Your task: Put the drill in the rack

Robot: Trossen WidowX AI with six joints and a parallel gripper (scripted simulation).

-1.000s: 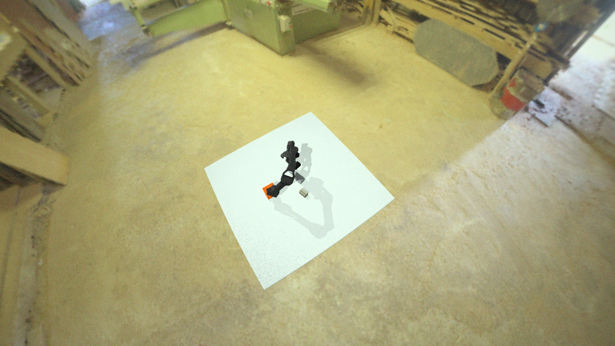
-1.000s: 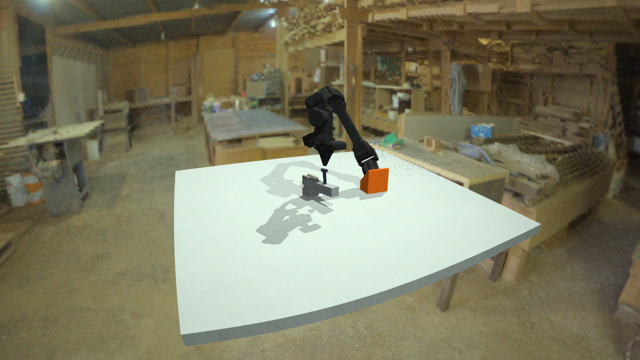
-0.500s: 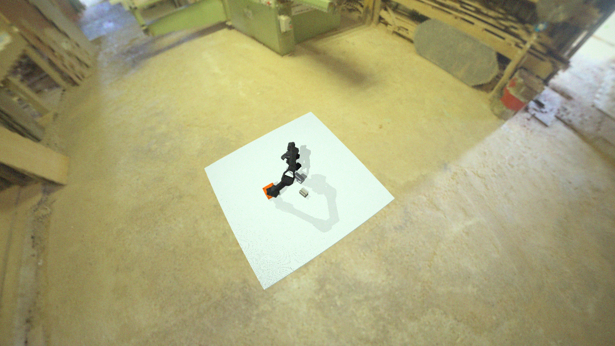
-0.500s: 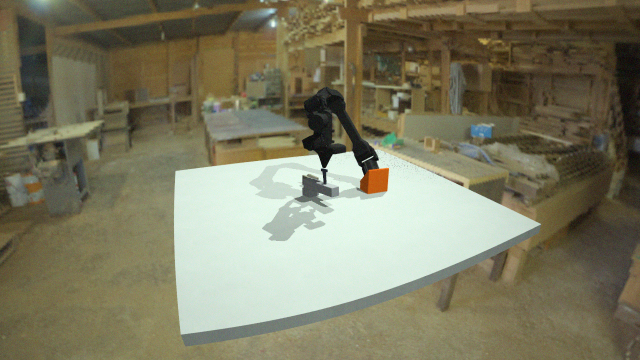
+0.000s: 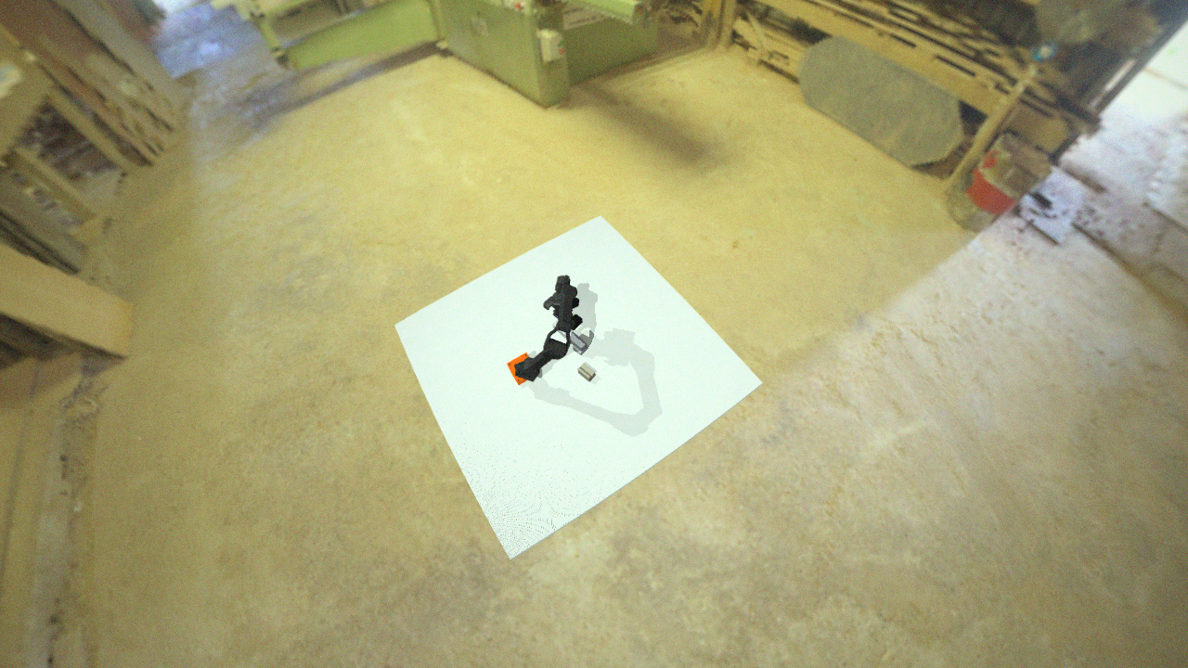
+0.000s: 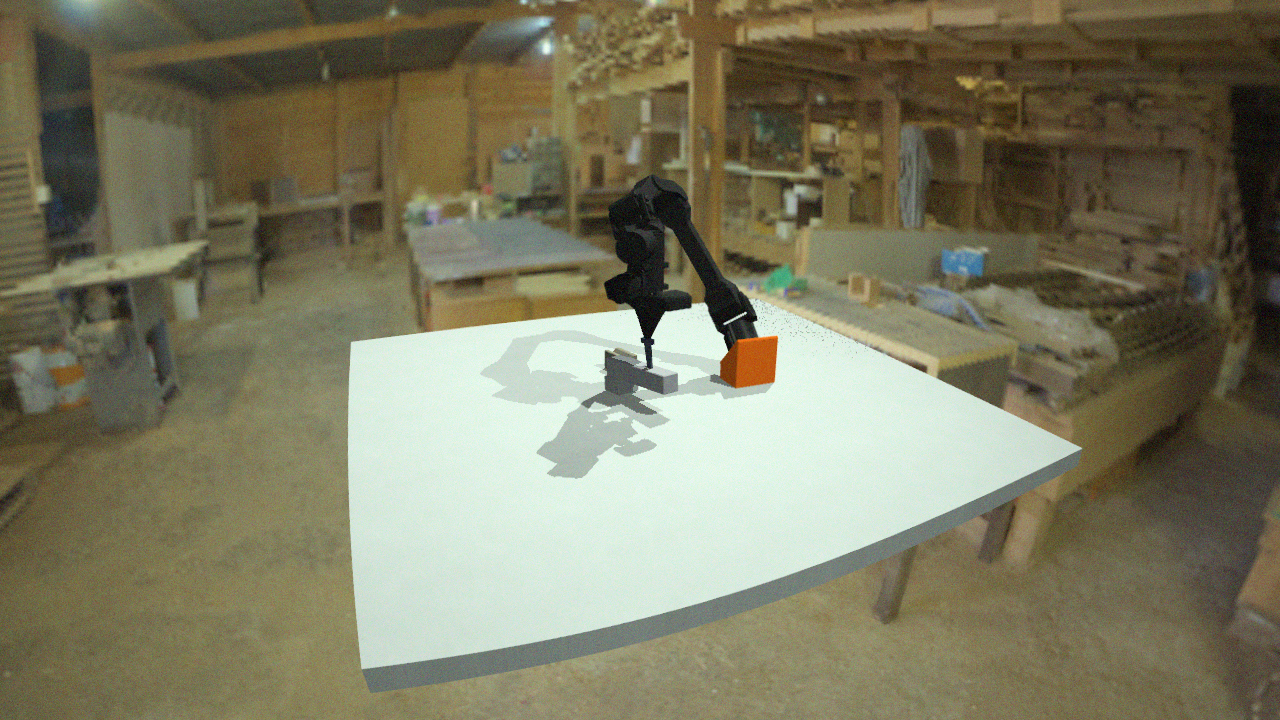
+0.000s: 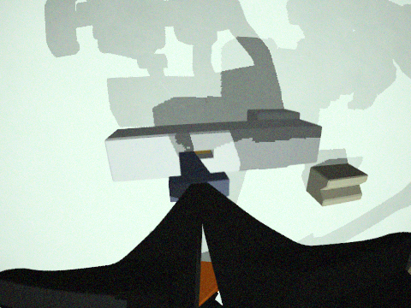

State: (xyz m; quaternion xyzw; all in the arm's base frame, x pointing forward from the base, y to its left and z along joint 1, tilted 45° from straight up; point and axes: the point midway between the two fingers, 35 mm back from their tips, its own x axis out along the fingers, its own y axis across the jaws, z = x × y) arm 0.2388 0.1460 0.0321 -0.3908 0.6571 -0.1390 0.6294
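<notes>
Now: gripper tip 30 mm above the dark blue key. The rest, counted from my gripper tip: grey block: 90 mm below, 30 mm to the right, 10 mm ahead; tan stepped rack: 210 mm to the right, 110 mm below, 10 mm behind; drill: 80 mm below, 50 mm to the right, 10 mm ahead.
</notes>
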